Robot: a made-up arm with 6 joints.
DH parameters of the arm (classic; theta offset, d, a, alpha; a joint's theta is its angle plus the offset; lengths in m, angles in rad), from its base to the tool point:
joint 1: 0 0.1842 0 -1.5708
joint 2: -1.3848 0 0.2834 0
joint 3: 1.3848 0 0.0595 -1.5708
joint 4: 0 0.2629 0 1.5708
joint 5: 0 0 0.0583 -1.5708
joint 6: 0 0.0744 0 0
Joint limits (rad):
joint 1: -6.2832..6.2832
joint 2: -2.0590..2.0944
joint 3: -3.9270..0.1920
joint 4: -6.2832..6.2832
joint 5: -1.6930..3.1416
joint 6: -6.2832..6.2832
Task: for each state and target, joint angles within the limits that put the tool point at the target. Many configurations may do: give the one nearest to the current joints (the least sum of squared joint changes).
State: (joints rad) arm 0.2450 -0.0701 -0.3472 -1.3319 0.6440 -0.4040
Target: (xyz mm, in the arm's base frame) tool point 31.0 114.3 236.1
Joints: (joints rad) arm 0.8345 -1.0404 0.0501 -1.5083 0.0580 -0.4040
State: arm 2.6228 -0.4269 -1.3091 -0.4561 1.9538 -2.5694
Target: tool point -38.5 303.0 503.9
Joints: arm 1.8786 -0.1757 -1.5431 -0.6849 1.8366 -2.5694
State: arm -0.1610 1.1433 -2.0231 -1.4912 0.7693 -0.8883
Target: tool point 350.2 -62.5 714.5
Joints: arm -0.1502 0.2419 -2.5021 -1.5022 0.7644 -0.8883
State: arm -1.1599 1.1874 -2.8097 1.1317 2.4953 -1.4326
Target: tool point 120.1 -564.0 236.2
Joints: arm -1.5077 1.2669 -2.8147 1.1856 1.9611 -1.4326
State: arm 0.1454 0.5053 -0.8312 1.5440 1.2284 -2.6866
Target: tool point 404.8 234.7 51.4
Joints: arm 0.4270 0.8643 -1.3616 1.6375 1.1742 -2.6866
